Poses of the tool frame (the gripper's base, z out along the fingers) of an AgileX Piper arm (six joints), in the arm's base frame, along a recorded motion.
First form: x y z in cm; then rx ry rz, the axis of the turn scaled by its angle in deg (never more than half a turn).
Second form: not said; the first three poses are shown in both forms.
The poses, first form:
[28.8 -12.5 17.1 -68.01 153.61 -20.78]
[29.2 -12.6 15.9 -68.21 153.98 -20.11]
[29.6 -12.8 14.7 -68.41 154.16 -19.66]
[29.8 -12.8 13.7 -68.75 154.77 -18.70]
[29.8 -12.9 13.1 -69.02 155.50 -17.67]
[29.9 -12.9 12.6 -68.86 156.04 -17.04]
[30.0 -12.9 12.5 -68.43 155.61 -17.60]
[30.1 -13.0 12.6 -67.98 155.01 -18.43]
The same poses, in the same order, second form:
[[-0.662 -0.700 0.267 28.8], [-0.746 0.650 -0.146 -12.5], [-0.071 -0.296 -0.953 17.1], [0 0 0 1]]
[[-0.663 -0.703 0.258 29.2], [-0.746 0.651 -0.141 -12.6], [-0.069 -0.286 -0.956 15.9], [0 0 0 1]]
[[-0.662 -0.705 0.253 29.6], [-0.746 0.651 -0.137 -12.8], [-0.068 -0.280 -0.958 14.7], [0 0 0 1]]
[[-0.663 -0.710 0.240 29.8], [-0.746 0.653 -0.131 -12.8], [-0.064 -0.265 -0.962 13.7], [0 0 0 1]]
[[-0.664 -0.713 0.224 29.8], [-0.745 0.655 -0.124 -12.9], [-0.059 -0.250 -0.967 13.1], [0 0 0 1]]
[[-0.668 -0.712 0.215 29.9], [-0.742 0.659 -0.120 -12.9], [-0.057 -0.240 -0.969 12.6], [0 0 0 1]]
[[-0.669 -0.708 0.226 30.0], [-0.741 0.660 -0.123 -12.9], [-0.062 -0.250 -0.966 12.5], [0 0 0 1]]
[[-0.669 -0.703 0.240 30.1], [-0.740 0.660 -0.128 -13.0], [-0.068 -0.263 -0.962 12.6], [0 0 0 1]]

